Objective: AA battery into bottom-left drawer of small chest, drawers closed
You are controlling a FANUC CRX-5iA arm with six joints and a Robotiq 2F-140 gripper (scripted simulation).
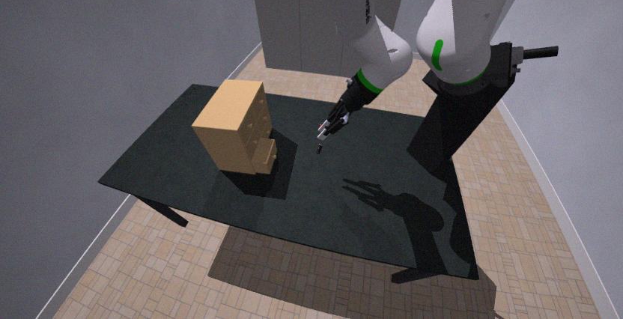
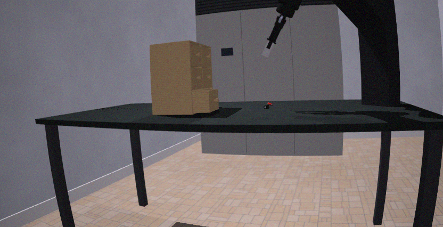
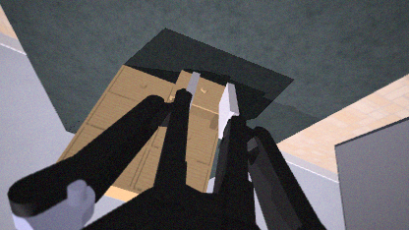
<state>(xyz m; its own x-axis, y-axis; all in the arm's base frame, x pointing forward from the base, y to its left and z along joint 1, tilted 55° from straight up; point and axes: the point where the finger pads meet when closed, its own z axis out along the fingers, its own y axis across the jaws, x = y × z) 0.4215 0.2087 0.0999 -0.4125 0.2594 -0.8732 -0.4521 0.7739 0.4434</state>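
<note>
The black AA battery is 80 mm ahead of my hand, 70 mm to the right of it and 250 mm below it. Also, from my hand: small red object: 150 mm ahead, 210 mm to the right, 250 mm below.
</note>
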